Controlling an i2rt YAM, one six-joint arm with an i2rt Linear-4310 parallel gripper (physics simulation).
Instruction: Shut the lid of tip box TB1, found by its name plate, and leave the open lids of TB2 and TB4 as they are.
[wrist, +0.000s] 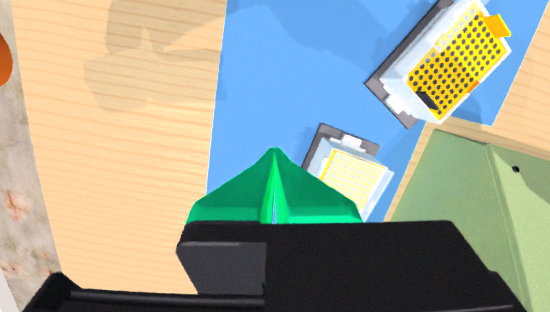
I see my gripper (274, 156), a lid (363, 181) and a blue mat (279, 76).
